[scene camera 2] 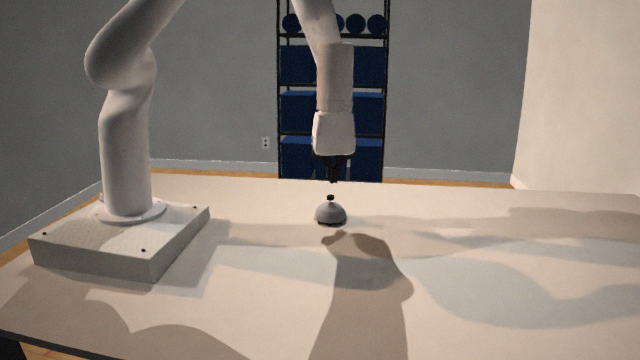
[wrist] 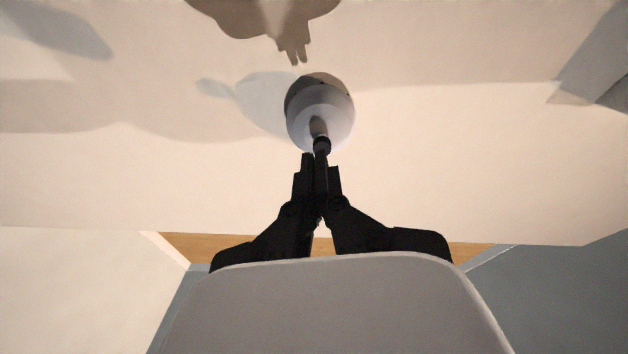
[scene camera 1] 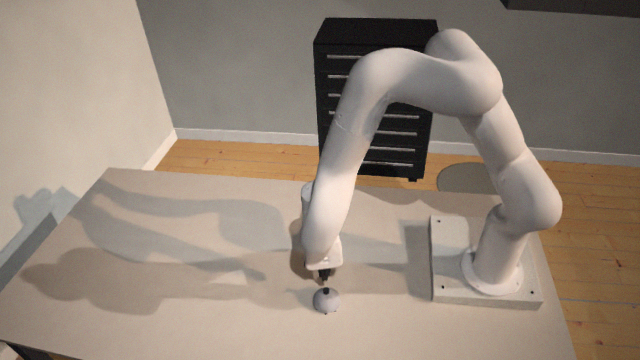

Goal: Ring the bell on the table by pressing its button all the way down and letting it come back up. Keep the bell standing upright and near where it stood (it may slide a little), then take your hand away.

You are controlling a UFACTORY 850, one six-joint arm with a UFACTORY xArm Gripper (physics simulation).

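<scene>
A grey dome-shaped bell stands upright on the table. Its small black button stands up on a short stem at the top of the dome. My gripper is shut, with nothing between its fingers. It points down above the button. In the scene camera 2 view a gap shows between the fingertips and the button. In the wrist view the fingertips show close to the button's lower edge.
The arm's base plate is on the table, to the right of the bell in the scene camera 1 view. A black drawer cabinet and a rack with blue boxes stand beyond the table.
</scene>
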